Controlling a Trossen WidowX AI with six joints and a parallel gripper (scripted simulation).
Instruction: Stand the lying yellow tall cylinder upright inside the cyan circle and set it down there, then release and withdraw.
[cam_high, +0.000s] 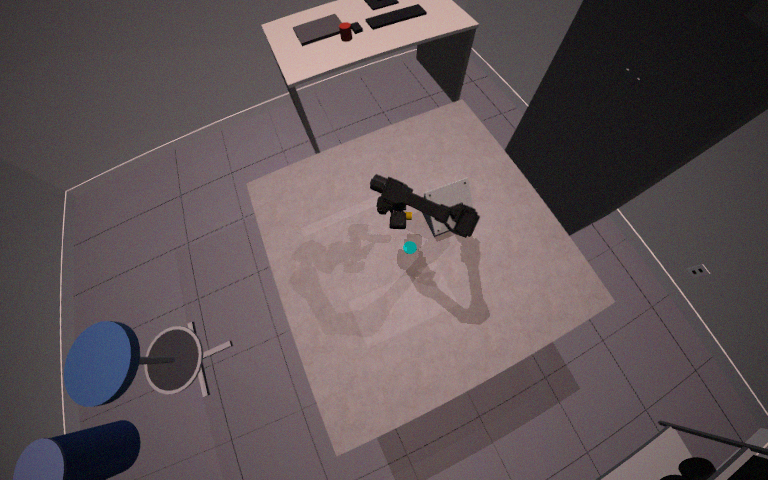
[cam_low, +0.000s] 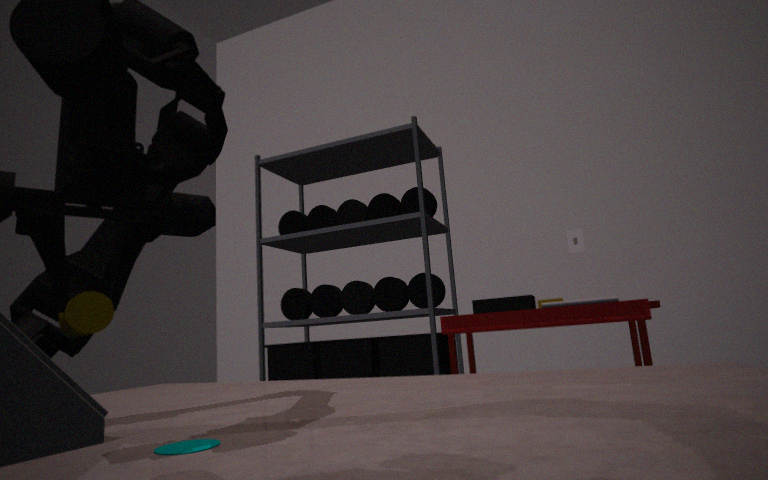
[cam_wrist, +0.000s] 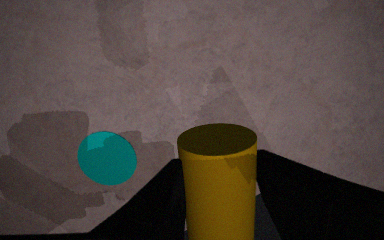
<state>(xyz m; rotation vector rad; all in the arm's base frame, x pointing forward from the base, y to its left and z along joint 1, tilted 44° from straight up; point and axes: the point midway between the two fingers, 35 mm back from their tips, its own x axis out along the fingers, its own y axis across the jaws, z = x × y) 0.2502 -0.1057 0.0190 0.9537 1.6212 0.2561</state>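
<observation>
The yellow cylinder is 20 mm behind my gripper tip and 10 mm to the left of it. The rest, counted from my gripper tip: cyan circle (130 mm below, 110 mm to the left, 10 mm behind).
</observation>
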